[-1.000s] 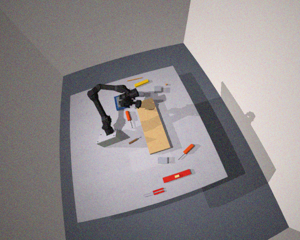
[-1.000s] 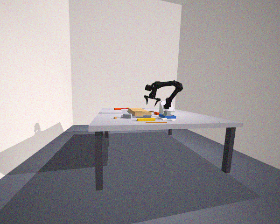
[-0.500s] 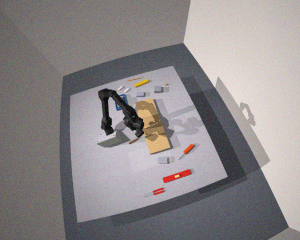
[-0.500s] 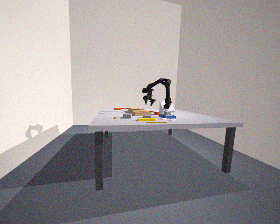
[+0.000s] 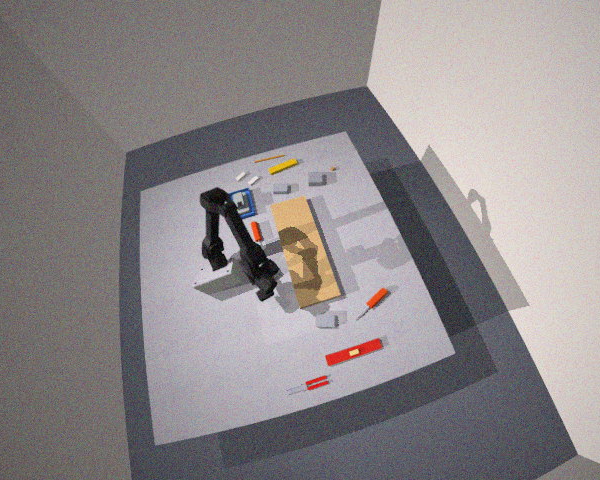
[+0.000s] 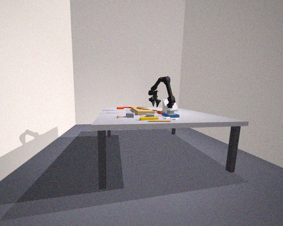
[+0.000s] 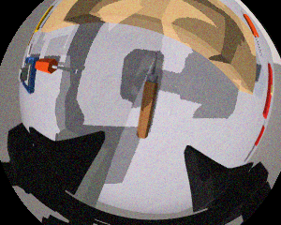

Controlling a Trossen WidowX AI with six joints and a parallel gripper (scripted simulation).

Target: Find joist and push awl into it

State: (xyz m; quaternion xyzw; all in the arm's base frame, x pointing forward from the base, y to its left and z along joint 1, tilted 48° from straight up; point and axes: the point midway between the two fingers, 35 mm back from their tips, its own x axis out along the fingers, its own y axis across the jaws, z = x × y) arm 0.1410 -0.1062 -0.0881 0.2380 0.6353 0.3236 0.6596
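Right now the awl is 50 mm ahead of my gripper tip, 10 mm to the left of it and 50 mm below it. From my gripper tip the other things lie so: grey stud finder 40 mm ahead, 430 mm to the left, 10 mm below; blue tray 40 mm ahead, 450 mm to the left, 40 mm below; green light 40 mm ahead, 420 mm to the left, 10 mm above.
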